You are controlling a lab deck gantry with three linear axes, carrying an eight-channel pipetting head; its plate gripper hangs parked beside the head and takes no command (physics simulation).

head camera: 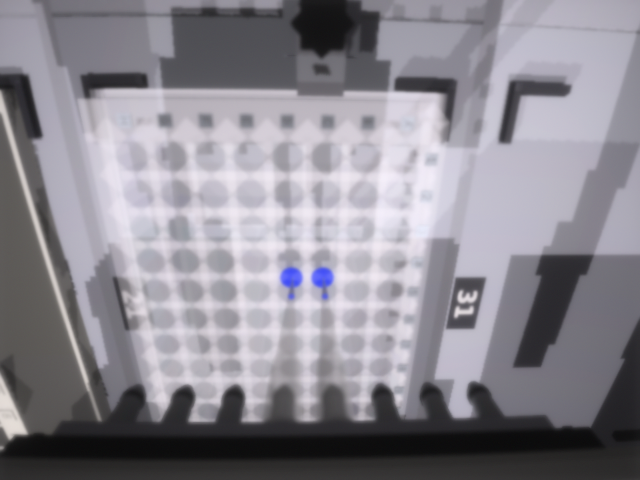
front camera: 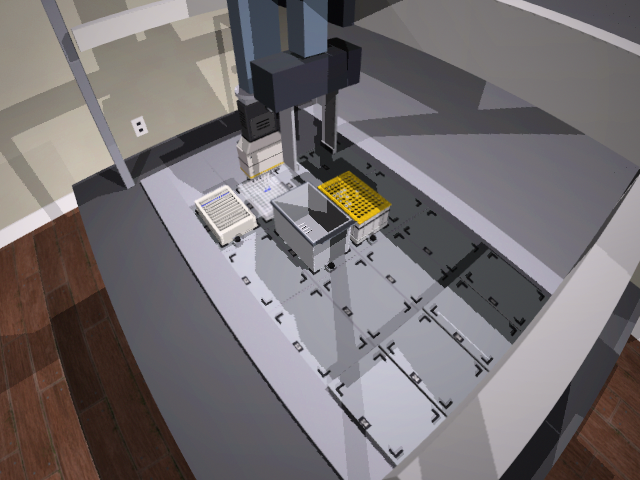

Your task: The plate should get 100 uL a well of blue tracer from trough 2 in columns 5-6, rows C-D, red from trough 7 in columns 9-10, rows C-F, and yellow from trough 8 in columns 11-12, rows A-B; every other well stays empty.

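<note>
The clear well plate [front camera: 252, 194] [head camera: 217, 105] lies under the pipetting head [front camera: 261, 155]. Two nozzles in the middle of the head's row carry see-through tips that reach toward the plate. In the head view two blue spots [head camera: 291, 277] [head camera: 322, 277] lie side by side, fifth and sixth well from the left, around the fifth line from the top; a small blue dot shows below each. The cream trough rack [front camera: 252, 223] shows a blue strip near its far end; red and yellow cannot be made out. My gripper [front camera: 313, 158] hangs parked beside the head, jaws apart and empty.
A tall grey open bin [front camera: 292, 230] stands beside the plate, with pale tips inside. The yellow tip rack [front camera: 383, 206] stands beyond the bin. Small black corner brackets mark the deck positions. In the head view a label reading 31 [head camera: 465, 303] lies right of the plate.
</note>
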